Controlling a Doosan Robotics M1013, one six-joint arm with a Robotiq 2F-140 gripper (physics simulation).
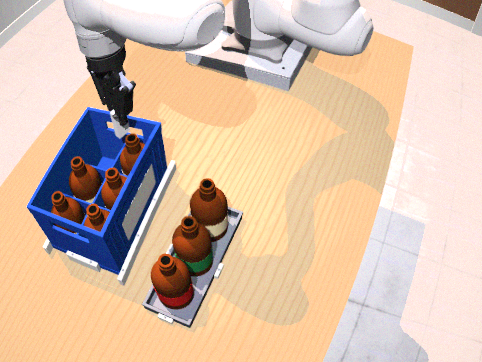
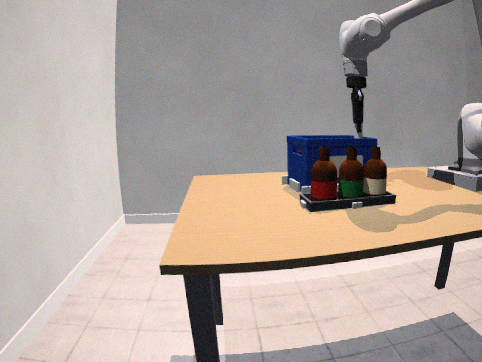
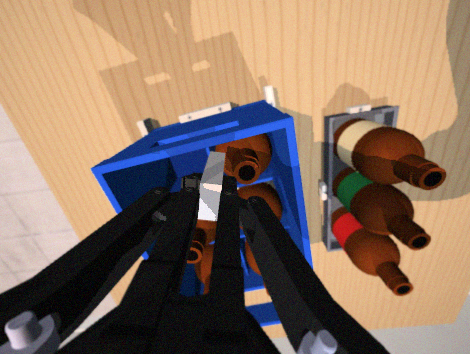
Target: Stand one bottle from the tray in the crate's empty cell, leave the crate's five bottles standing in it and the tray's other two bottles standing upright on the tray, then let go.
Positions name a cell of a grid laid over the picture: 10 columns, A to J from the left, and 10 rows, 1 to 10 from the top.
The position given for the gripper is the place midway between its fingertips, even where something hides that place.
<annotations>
gripper: image 1 C4; image 2 H4; image 3 E5
cream-label bottle: image 1 E6; image 2 H5; image 3 I5
green-label bottle: image 1 D7; image 2 H5; image 3 I6
</annotations>
